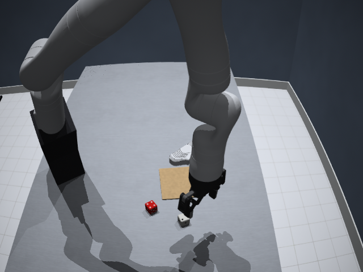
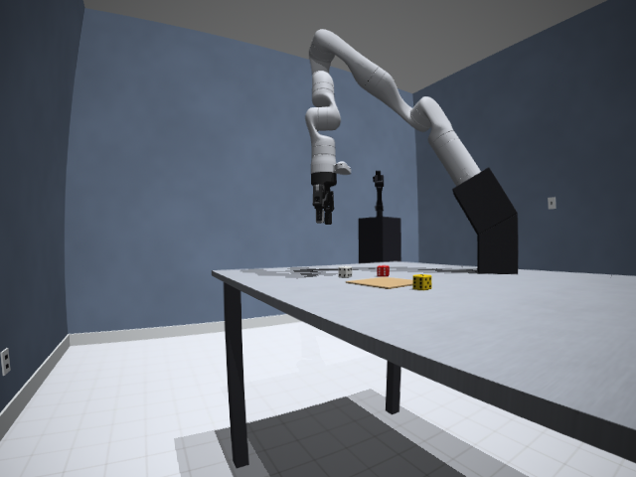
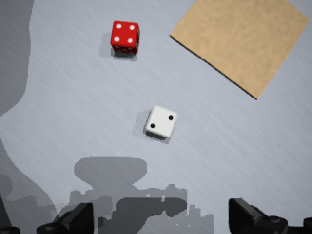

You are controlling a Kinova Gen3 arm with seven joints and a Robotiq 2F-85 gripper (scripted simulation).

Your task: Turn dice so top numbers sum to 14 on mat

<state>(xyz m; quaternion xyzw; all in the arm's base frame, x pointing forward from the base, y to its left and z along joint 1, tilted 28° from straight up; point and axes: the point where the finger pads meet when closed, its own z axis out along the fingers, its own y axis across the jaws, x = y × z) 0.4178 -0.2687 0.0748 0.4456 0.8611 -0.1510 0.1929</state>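
Now: hand 140 mm above the white die, 50 mm to the right of it and 30 mm past it. Also, from my hand: tan mat: 220 mm to the left, 160 mm below; then red die: 140 mm below, 120 mm to the left, 120 mm behind; then yellow die: 340 mm to the left, 140 mm below, 30 mm ahead.
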